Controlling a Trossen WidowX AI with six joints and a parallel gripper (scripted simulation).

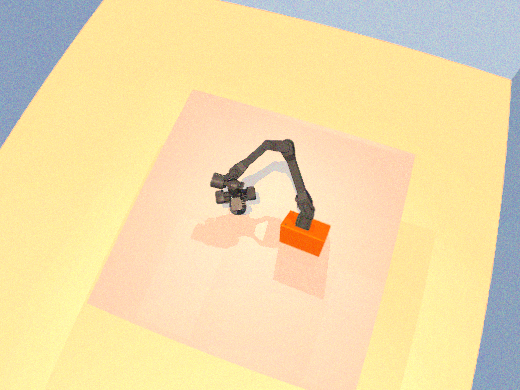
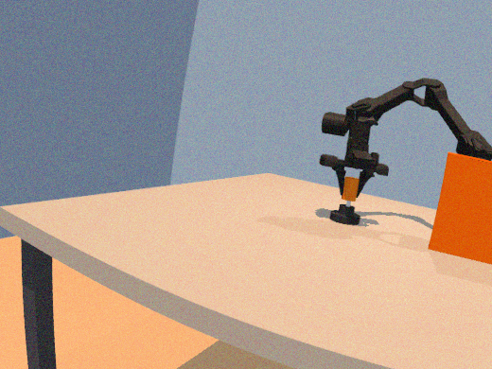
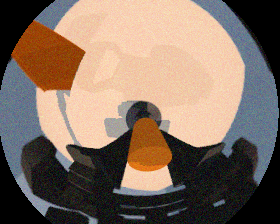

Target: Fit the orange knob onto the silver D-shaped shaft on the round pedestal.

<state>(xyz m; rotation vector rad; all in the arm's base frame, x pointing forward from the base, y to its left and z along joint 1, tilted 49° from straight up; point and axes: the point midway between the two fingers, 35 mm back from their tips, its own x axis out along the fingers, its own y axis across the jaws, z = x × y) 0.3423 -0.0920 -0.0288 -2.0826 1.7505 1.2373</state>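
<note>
Right now my gripper tip is 40 mm above the dark round pedestal. Round my gripper tip: orange knob 30 mm above.
</note>
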